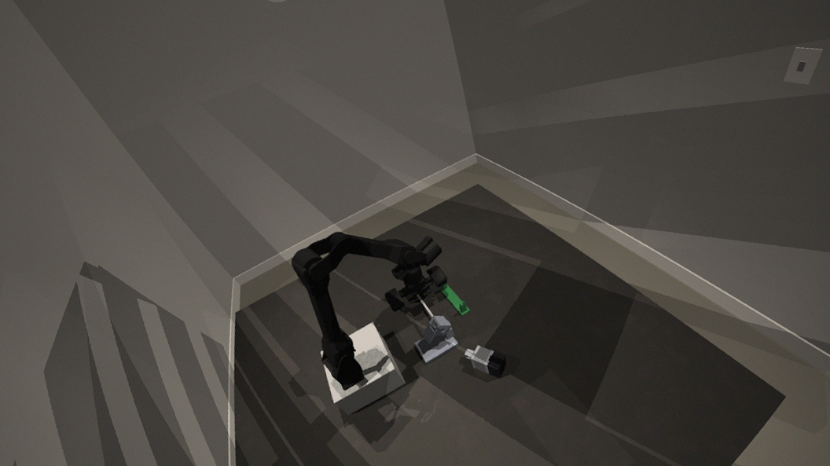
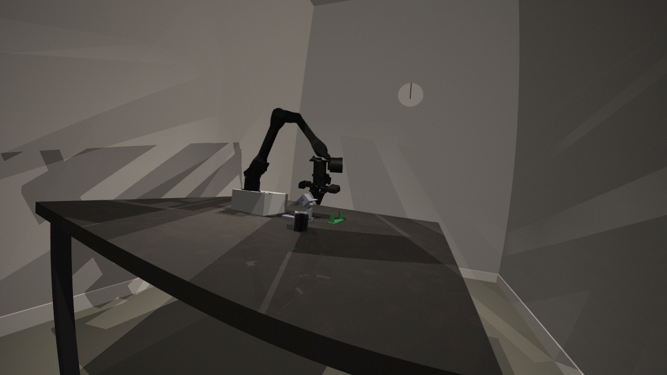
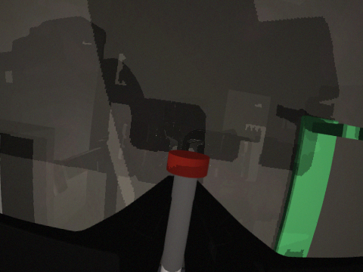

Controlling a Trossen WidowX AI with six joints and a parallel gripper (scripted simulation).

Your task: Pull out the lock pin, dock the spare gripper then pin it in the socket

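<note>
Right now my gripper tip is 100 mm short of the green cradle, 30 mm to the left of it and 40 mm above it. Round my gripper tip: spare gripper 40 mm ahead, 270 mm to the right, 30 mm below; grey mount 10 mm behind, 130 mm to the right, 10 mm below.
</note>
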